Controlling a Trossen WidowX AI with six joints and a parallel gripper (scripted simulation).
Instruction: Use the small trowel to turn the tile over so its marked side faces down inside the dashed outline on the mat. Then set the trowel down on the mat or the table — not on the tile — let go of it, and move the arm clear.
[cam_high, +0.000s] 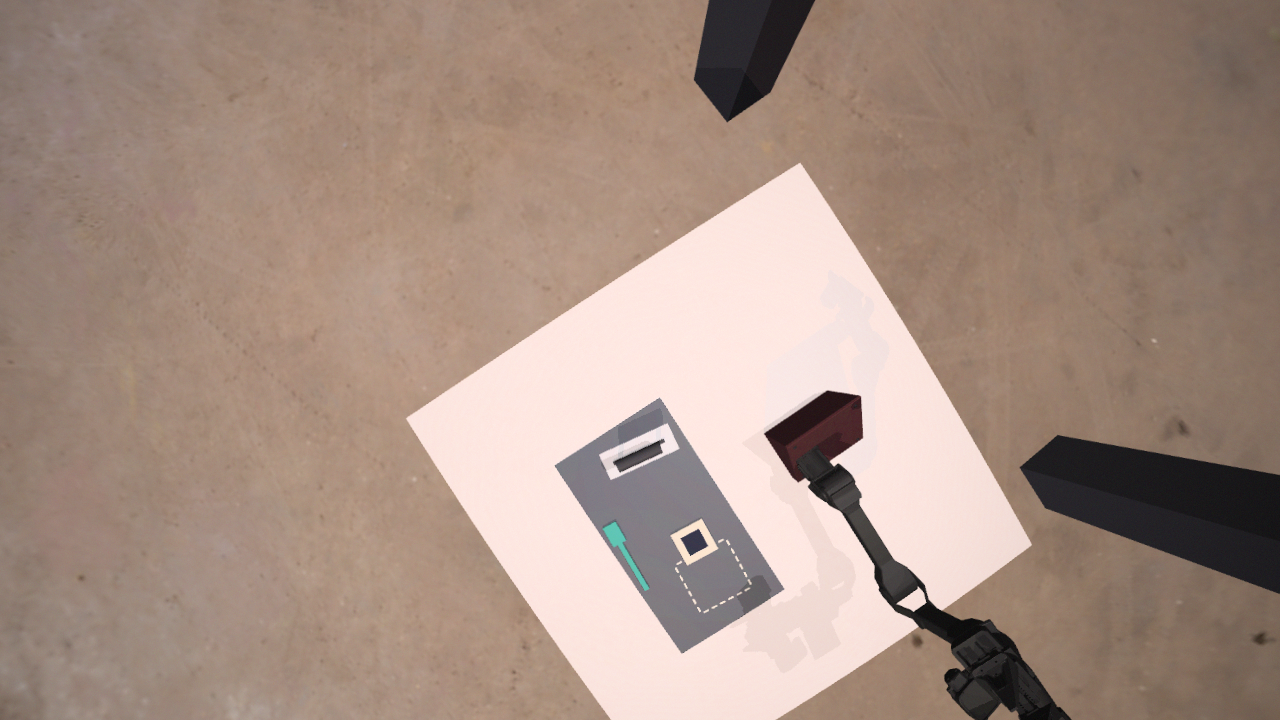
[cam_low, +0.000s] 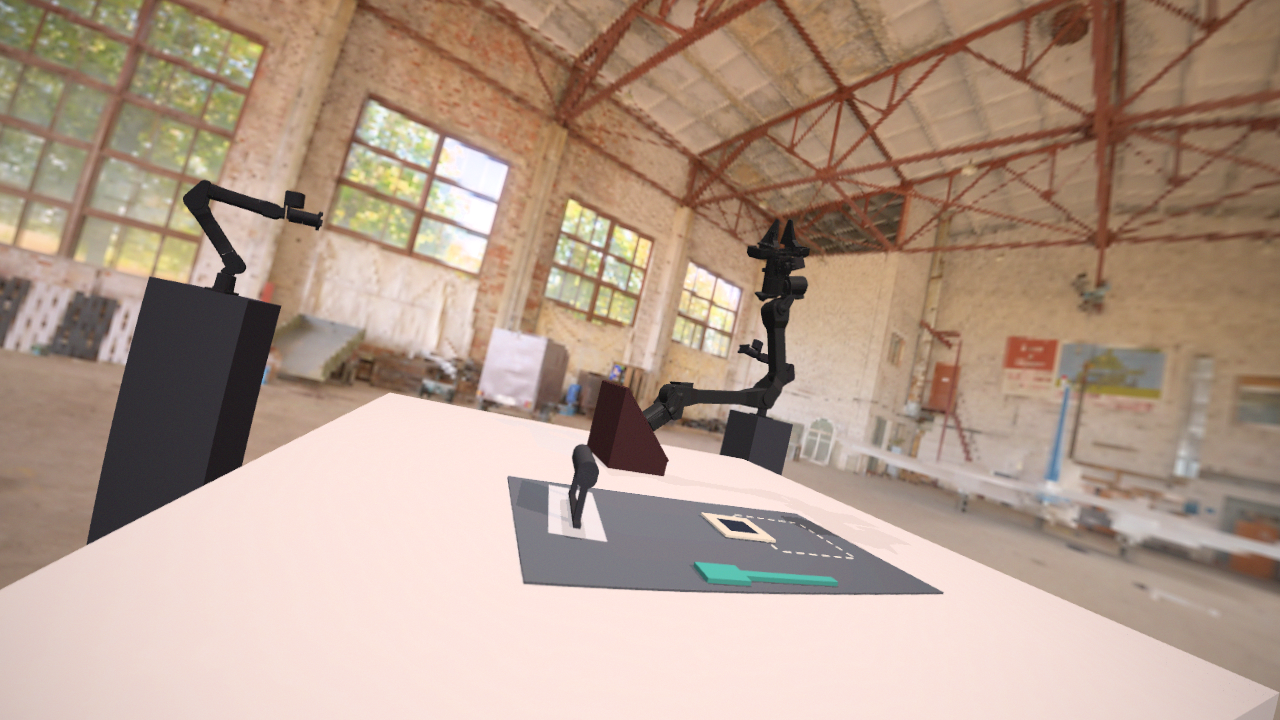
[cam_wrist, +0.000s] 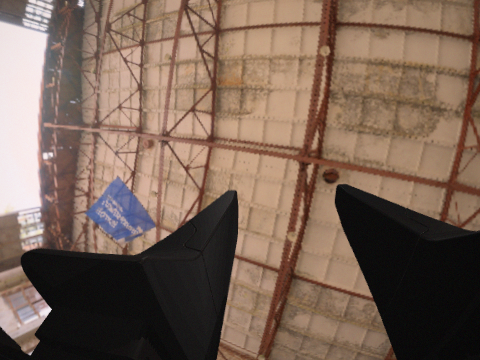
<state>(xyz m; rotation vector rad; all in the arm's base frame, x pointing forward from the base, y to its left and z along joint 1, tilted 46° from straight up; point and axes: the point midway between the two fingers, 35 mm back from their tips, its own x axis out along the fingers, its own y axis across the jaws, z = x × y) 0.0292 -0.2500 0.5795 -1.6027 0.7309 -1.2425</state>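
My gripper tip is 25 cm short of the trowel, 48 cm to the left of it and 68 cm above it. Round my gripper tip: cream tile 30 cm ahead, 19 cm to the right, 72 cm below; teal flat piece 47 cm ahead, 29 cm to the right, 72 cm below; grey mat 33 cm ahead, 26 cm to the right, 74 cm below.
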